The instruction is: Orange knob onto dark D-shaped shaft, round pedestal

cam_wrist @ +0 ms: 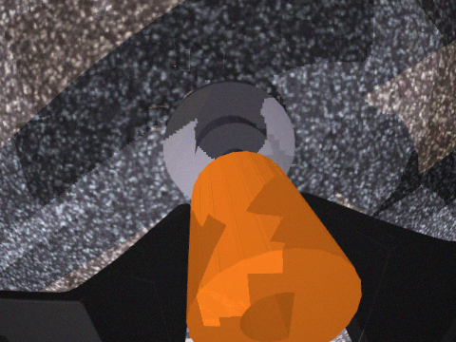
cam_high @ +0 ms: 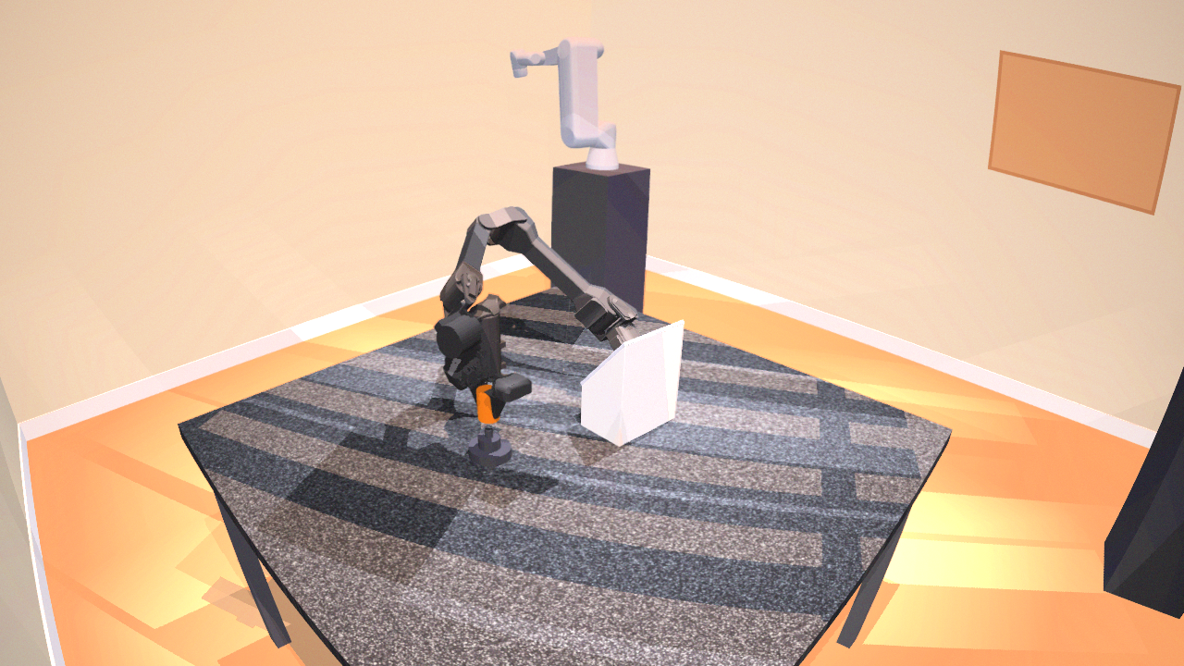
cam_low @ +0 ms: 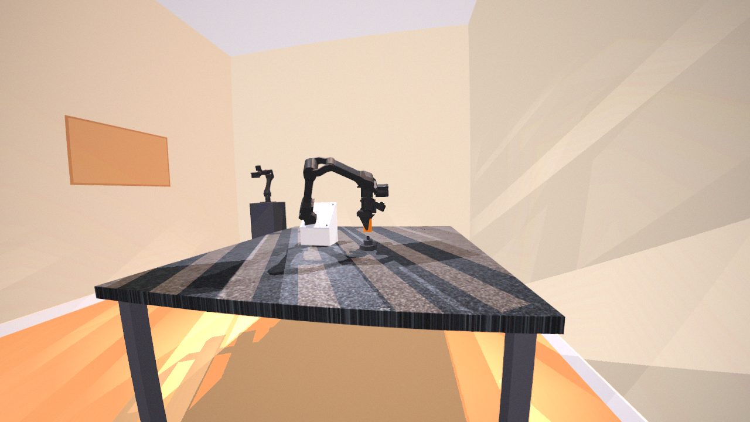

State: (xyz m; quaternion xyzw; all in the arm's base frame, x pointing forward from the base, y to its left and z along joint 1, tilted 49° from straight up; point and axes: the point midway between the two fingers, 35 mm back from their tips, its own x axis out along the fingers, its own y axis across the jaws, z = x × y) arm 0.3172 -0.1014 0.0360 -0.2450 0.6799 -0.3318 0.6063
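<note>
My gripper tip is 6 cm above the round pedestal. Round my gripper tip: orange knob: 2 cm above.
</note>
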